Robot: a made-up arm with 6 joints. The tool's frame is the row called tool.
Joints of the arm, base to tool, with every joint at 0 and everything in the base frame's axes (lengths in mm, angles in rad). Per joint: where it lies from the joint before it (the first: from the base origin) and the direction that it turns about. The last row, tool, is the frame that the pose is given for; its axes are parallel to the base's.
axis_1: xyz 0 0 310.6 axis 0 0 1
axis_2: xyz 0 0 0 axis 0 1 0
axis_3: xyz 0 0 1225.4 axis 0 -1 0
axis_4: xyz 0 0 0 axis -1 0 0
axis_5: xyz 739.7 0 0 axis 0 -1 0
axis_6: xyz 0 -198.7 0 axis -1 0 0
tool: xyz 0 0 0
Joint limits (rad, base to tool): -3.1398..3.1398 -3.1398..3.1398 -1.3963..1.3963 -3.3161..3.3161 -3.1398..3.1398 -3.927..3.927
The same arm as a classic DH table. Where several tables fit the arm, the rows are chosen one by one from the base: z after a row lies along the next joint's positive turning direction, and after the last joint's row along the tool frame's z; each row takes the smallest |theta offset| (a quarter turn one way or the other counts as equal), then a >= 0, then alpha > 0; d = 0 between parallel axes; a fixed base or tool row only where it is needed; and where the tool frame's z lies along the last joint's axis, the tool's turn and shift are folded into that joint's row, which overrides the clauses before.
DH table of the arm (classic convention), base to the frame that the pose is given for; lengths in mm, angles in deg. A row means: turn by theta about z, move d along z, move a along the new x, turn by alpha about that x. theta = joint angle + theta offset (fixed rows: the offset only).
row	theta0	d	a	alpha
axis_1	0	310.6	0	-90
axis_2	-90	0	1225.4	180
axis_3	0	0	0	-90
axis_4	0	-739.7	0	90
axis_5	0	198.7	0	-90
axis_6	90	0	0	90
tool (fixed)	-90	0	0	0
Joint limits (deg, base to tool): -179.9..179.9 -179.9..179.9 -80..80 -190..190 -179.9..179.9 -225..225

